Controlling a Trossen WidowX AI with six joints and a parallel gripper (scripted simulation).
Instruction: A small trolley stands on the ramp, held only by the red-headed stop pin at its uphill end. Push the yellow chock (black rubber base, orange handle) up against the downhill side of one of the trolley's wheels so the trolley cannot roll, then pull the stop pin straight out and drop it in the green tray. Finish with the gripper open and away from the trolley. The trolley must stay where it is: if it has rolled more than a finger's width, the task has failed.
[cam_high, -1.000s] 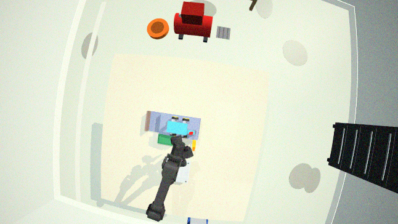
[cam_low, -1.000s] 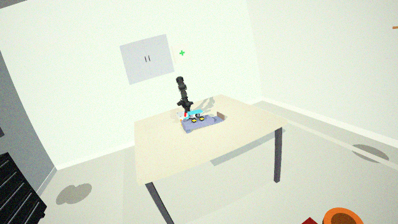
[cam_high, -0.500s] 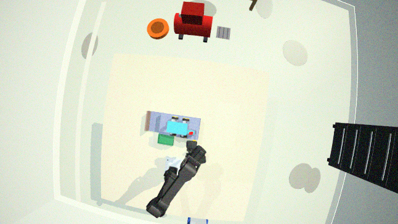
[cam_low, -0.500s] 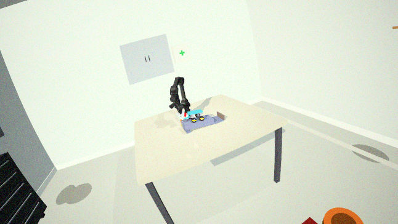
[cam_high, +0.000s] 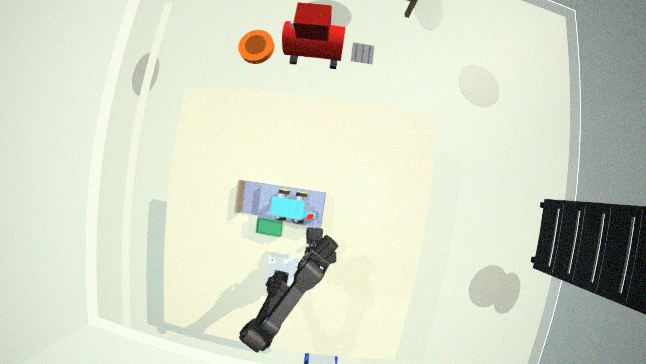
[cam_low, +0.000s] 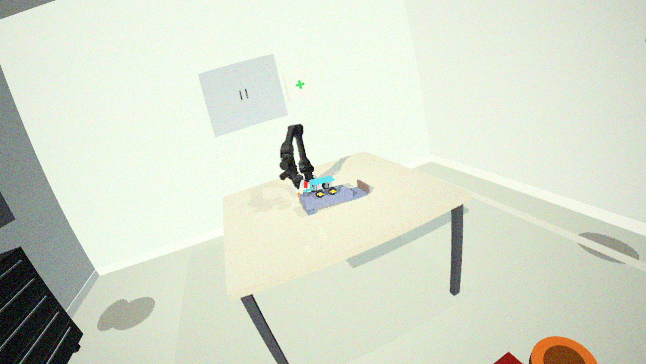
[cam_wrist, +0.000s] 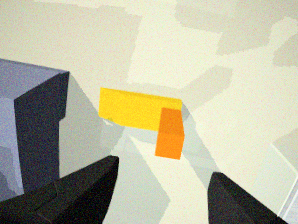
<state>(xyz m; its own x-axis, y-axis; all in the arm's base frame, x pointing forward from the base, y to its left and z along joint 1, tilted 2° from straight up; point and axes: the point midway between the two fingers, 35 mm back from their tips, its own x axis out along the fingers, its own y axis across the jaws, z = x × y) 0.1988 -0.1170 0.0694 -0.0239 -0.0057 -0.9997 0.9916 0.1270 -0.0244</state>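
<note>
My gripper tip is now 20 mm short of the yellow chock and 80 mm above it. From my gripper tip the other things lie so: lavender ramp (140 mm ahead, 130 mm to the left, 50 mm below); cyan trolley (140 mm ahead, 130 mm to the left, 10 mm above); stop pin (130 mm ahead, 30 mm to the left, 30 mm above).
</note>
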